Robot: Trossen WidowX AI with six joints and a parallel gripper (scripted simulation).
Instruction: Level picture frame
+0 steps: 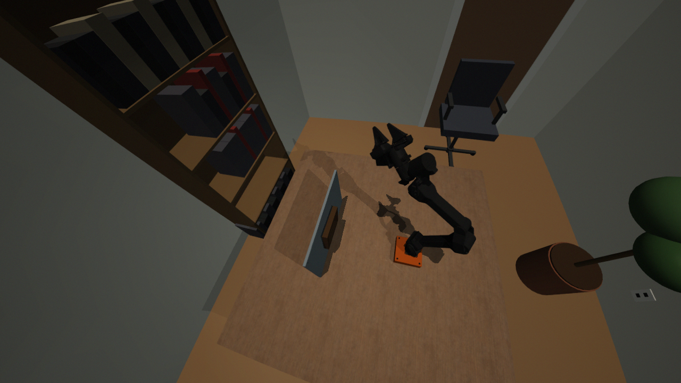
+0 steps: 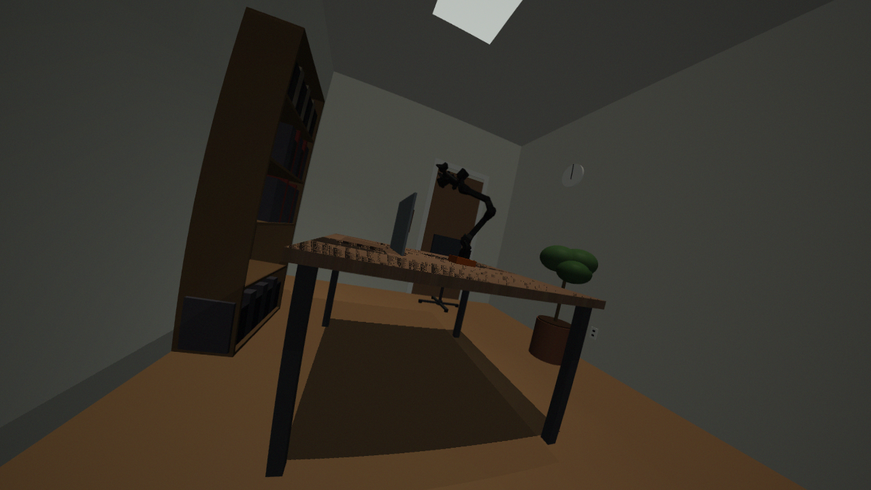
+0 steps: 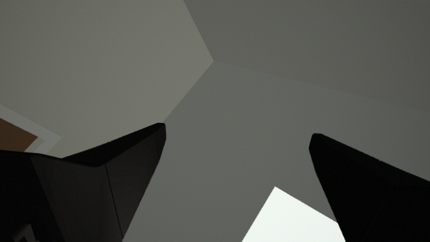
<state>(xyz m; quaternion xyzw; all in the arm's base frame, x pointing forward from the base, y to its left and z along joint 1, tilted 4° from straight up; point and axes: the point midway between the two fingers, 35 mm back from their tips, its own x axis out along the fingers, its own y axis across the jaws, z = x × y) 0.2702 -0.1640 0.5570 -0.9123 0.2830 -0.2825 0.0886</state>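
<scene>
Now: gripper tip 440 mm above the picture frame, 260 mm to the right of it and 160 mm short of it. From my gripper tip the other things lie so: grey wall panel: 460 mm below, 240 mm to the left, 170 mm ahead.
</scene>
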